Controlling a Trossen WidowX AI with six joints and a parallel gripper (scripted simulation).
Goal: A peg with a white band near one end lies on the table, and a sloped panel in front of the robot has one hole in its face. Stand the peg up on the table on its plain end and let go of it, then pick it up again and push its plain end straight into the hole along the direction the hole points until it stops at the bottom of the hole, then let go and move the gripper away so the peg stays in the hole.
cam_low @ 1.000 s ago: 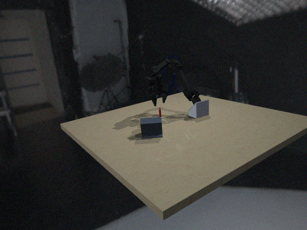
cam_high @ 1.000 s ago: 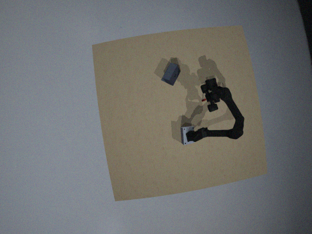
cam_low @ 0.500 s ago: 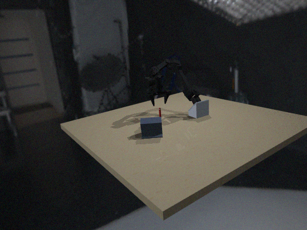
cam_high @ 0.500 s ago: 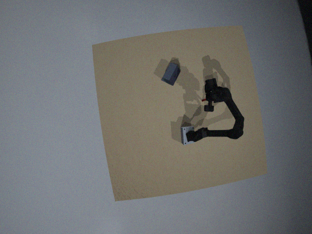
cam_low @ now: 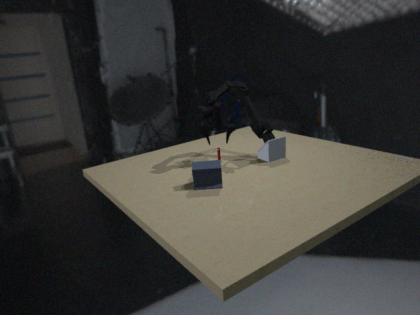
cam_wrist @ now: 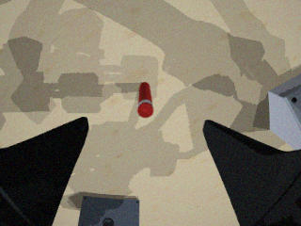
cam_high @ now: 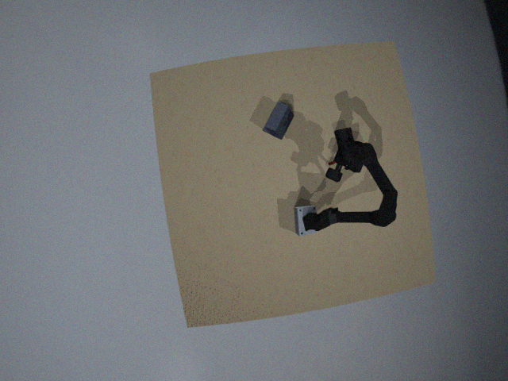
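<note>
Right now my gripper tip is 5 cm above the red peg. From my gripper tip the other things lie so: sloped panel (25 cm ahead, 18 cm to the left, 5 cm below).
</note>
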